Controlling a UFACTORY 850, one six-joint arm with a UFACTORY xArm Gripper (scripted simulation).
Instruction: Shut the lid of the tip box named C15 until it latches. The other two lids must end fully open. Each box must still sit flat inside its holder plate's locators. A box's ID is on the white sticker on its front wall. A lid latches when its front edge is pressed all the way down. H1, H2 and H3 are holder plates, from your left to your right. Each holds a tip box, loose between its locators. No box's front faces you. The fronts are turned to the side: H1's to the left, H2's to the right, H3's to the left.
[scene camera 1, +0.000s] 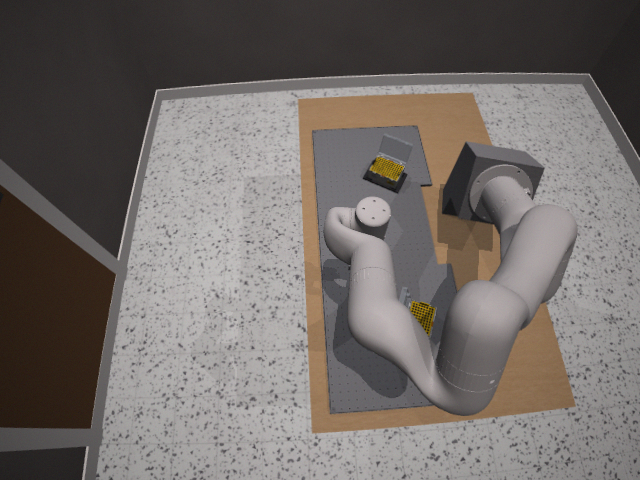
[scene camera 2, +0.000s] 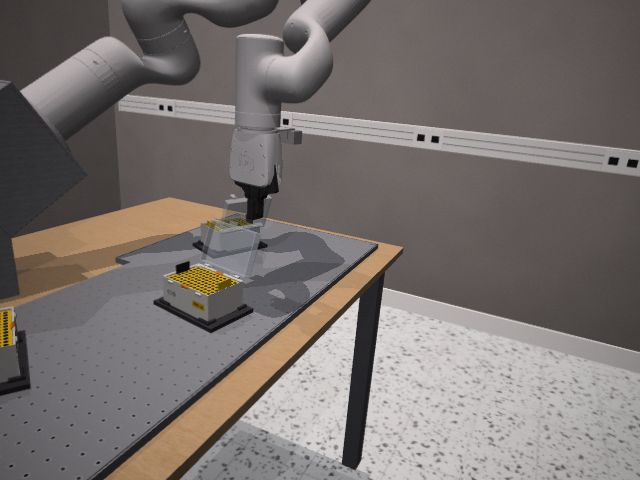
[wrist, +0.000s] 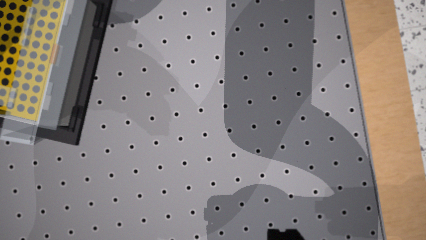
Note:
I see a tip box (scene camera 2: 216, 305) and a tip box (scene camera 1: 375, 176).

